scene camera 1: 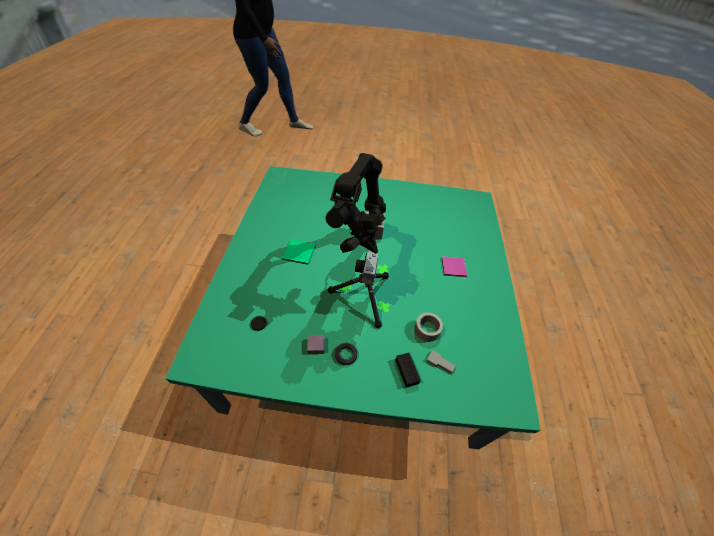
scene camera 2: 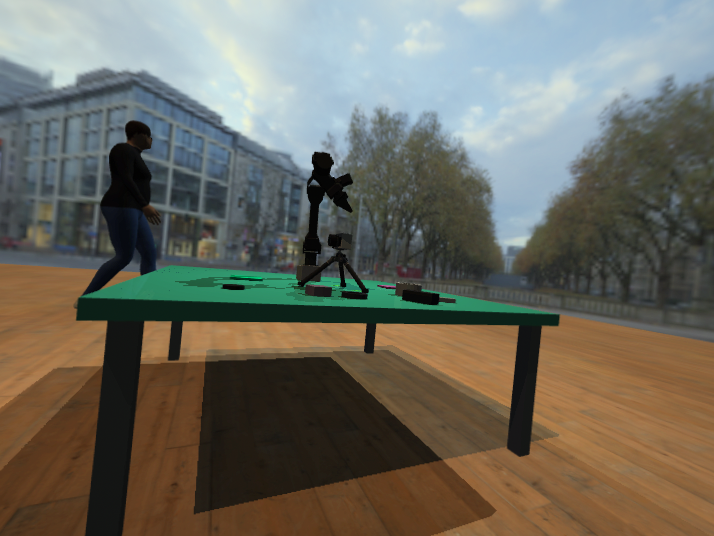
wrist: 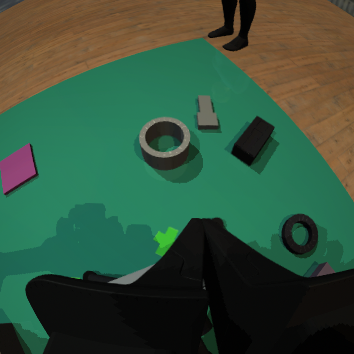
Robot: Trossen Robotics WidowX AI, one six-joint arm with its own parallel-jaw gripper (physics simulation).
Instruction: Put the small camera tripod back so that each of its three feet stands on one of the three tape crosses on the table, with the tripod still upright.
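Where they show: gripper, fingertip midpoint: [scene camera 1: 376, 253] [scene camera 2: 351, 212] [wrist: 199, 226]; arm's base at its link origin: [scene camera 2: 310, 265].
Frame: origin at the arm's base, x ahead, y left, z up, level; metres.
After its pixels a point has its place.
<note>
The black tripod [scene camera 1: 372, 297] {x 0.448, y 0.046, z 0.013 m} [scene camera 2: 341, 265] {x 0.361, y 0.037, z 0.018 m} stands upright, with a small grey camera [scene camera 1: 370, 265] {x 0.403, y 0.022, z 0.142 m} [scene camera 2: 344, 241] {x 0.441, y 0.011, z 0.110 m} on top. Three light-green tape crosses lie by its feet in scene view 1. The front foot is in front of the front cross [scene camera 1: 384, 306] {x 0.420, y 0.100, z -0.074 m} [wrist: 165, 241] {x 0.419, y 0.097, z -0.074 m}, off it. The right rear foot is slightly in front of the rear cross [scene camera 1: 383, 268] {x 0.224, y 0.074, z -0.074 m}. The left foot is left of the left cross [scene camera 1: 346, 287] {x 0.399, y -0.065, z -0.011 m}. My gripper [scene camera 1: 374, 250] {x 0.419, y 0.038, z 0.228 m} [scene camera 2: 350, 210] {x 0.419, y 0.038, z 0.228 m} [wrist: 199, 226] {x 0.419, y 0.038, z 0.228 m} is shut and empty, above and apart from the camera, pointing down at a slant.
A grey ring [scene camera 1: 429, 327] {x 0.471, y 0.299, z -0.071 m} [wrist: 165, 143], grey T-shaped piece [scene camera 1: 441, 362] {x 0.633, y 0.329, z -0.060 m} [wrist: 206, 113] {x 0.623, y 0.317, z -0.060 m}, black block [scene camera 1: 407, 369] {x 0.688, y 0.206, z -0.041 m} [wrist: 253, 140] {x 0.667, y 0.197, z -0.040 m}, black ring [scene camera 1: 346, 353] {x 0.633, y -0.014, z -0.068 m} [wrist: 300, 234], mauve block [scene camera 1: 315, 344] {x 0.649, y -0.128, z -0.047 m} and black disc [scene camera 1: 258, 323] {x 0.598, y -0.364, z -0.064 m} lie around the front. Green [scene camera 1: 299, 252] {x 0.214, y -0.307, z -0.065 m} and magenta [scene camera 1: 454, 266] {x 0.154, y 0.389, z -0.065 m} squares lie at the sides.
</note>
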